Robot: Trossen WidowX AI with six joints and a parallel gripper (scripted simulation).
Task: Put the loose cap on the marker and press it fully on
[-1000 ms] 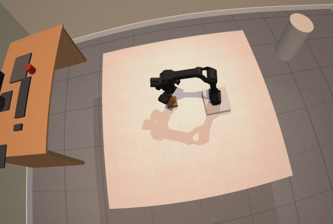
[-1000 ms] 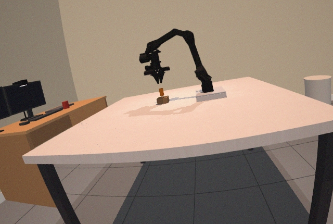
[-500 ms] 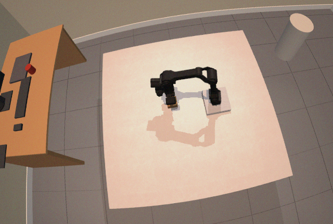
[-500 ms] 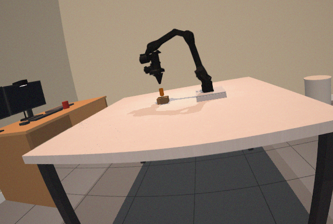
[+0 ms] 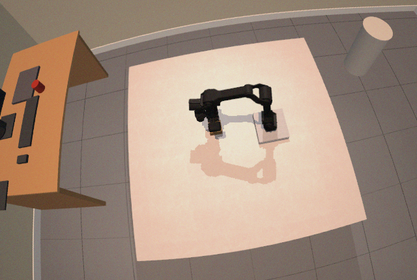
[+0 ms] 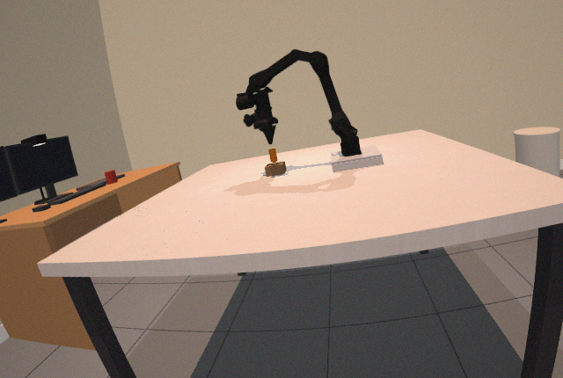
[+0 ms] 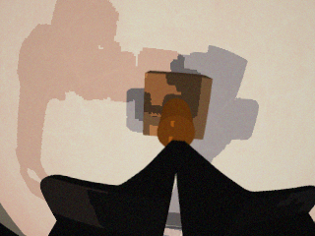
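Now: the orange cap 5 cm below my gripper tip. Also, from my gripper tip: orange marker: 5 cm below; holder block: 10 cm below.
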